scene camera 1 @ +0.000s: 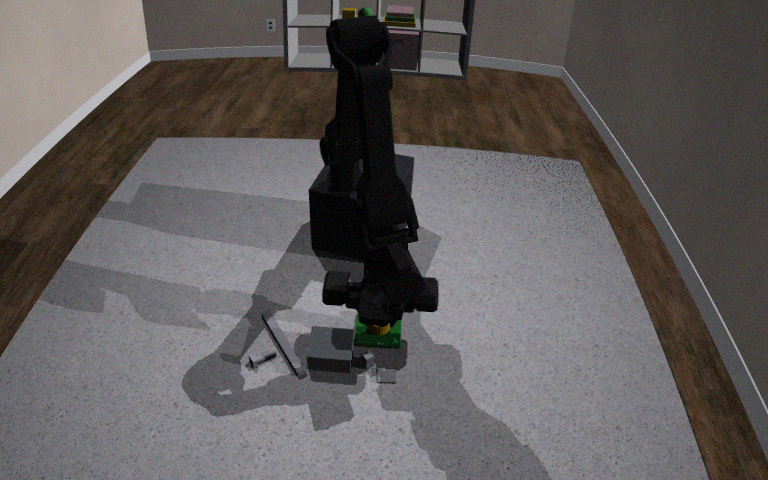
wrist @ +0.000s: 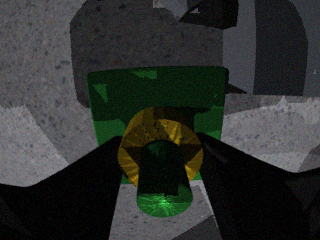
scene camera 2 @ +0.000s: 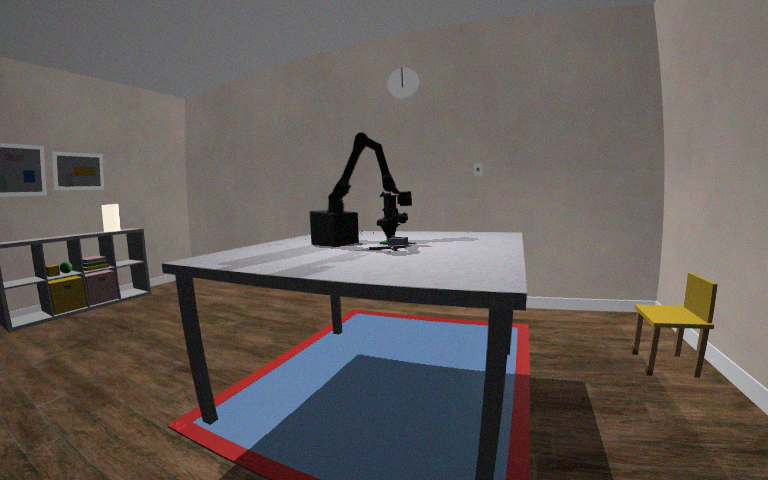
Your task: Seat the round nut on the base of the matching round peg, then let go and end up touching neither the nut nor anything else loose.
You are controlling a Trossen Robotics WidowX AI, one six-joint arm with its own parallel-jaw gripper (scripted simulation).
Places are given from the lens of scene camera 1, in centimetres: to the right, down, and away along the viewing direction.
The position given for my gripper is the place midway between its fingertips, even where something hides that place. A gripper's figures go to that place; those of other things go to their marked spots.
my gripper (scene camera 1: 379, 324): -1, 15, 90
grey block (scene camera 1: 329, 349): -9, 18, 83
